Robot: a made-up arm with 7 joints. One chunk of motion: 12 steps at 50 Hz.
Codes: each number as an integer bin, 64 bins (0 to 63) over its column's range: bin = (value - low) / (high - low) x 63, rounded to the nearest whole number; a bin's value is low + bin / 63 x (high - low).
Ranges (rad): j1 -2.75..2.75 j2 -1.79..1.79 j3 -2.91..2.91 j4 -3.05..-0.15 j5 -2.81..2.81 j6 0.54..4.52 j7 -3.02..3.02
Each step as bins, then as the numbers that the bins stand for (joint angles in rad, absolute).
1 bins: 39 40 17 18 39 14 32
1 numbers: 0.6548 0.4830 -1.3395 -2.2214 0.6690 1.4244 0.0479
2 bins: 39 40 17 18 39 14 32
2 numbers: 0.6548 0.4830 -1.3395 -2.2214 0.6690 1.4244 0.0479
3 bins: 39 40 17 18 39 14 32
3 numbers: 0.6548 0.4830 -1.3395 -2.2214 0.6690 1.4244 0.0479
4 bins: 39 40 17 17 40 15 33
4 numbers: 0.6548 0.4830 -1.3395 -2.2675 0.7583 1.4876 0.1438
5 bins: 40 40 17 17 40 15 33
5 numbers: 0.7421 0.4830 -1.3395 -2.2675 0.7583 1.4876 0.1438
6 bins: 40 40 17 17 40 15 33
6 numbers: 0.7421 0.4830 -1.3395 -2.2675 0.7583 1.4876 0.1438
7 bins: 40 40 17 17 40 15 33
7 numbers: 0.7421 0.4830 -1.3395 -2.2675 0.7583 1.4876 0.1438
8 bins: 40 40 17 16 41 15 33
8 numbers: 0.7421 0.4830 -1.3395 -2.3135 0.8475 1.4876 0.1438
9 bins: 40 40 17 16 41 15 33
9 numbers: 0.7421 0.4830 -1.3395 -2.3135 0.8475 1.4876 0.1438
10 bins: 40 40 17 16 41 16 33
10 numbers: 0.7421 0.4830 -1.3395 -2.3135 0.8475 1.5508 0.1438
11 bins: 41 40 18 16 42 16 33
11 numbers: 0.8294 0.4830 -1.2471 -2.3135 0.9367 1.5508 0.1438
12 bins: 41 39 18 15 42 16 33
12 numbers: 0.8294 0.4262 -1.2471 -2.3595 0.9367 1.5508 0.1438
